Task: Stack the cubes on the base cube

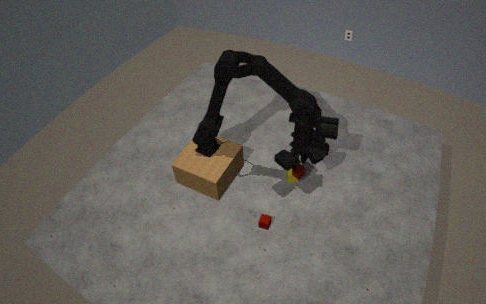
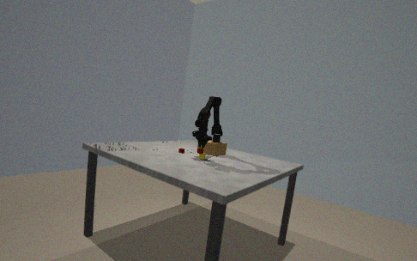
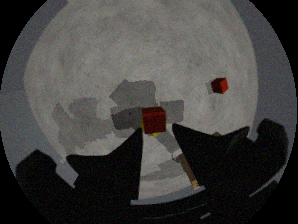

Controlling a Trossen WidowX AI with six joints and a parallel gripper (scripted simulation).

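My gripper tip is 1 cm past the red cube, 21 cm to the left of it and 6 cm above it. The rest, counted from my gripper tip: yellow cube (2 cm behind, 1 cm to the left, 6 cm below).
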